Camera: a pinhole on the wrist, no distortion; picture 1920 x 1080 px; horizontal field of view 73.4 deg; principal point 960.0 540.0 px. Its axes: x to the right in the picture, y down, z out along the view. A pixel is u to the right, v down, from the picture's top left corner.
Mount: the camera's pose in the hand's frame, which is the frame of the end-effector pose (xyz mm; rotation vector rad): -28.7 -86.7 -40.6 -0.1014 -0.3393 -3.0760
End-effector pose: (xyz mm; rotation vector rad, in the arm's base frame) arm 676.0 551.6 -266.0 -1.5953 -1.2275 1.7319
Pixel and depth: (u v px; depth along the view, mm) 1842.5 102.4 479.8
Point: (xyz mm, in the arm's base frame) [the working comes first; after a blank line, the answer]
In the camera's frame: 328.8 -163.0 479.8

385.2 74.8 -264.7
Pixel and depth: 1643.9 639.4 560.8
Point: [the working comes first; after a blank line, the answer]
In the camera's frame: 297.8 43.3 560.8

220.1 166.2 -144.4
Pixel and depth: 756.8 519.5 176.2
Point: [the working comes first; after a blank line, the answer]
In the camera's frame: -27.8 -2.8 176.2

541.8 543.9 -243.9
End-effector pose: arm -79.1 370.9 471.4 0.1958 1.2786 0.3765
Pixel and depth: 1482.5 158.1 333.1
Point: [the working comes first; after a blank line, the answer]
In the camera's frame: 135.1 -98.8 333.1

133.0 403.6 708.0
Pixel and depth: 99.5 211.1 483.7
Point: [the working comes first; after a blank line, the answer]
In the camera's frame: -323.2 -123.5 483.7

335.9 655.8 349.5
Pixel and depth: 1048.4 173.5 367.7
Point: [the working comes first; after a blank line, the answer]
In the camera's frame: 25.2 -104.6 367.7

180.3 463.5 621.5
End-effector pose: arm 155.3 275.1 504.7 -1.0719 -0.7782 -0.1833
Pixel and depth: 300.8 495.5 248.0
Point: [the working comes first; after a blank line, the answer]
In the camera's frame: -126.9 -8.6 248.0

135.7 450.9 638.3
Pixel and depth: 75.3 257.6 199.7
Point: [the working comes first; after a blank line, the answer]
In the camera's frame: -137.2 -43.8 199.7

178.2 417.4 610.9
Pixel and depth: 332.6 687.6 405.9
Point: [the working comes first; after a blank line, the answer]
In the camera's frame: -197.7 46.5 405.9

110.3 596.7 743.6
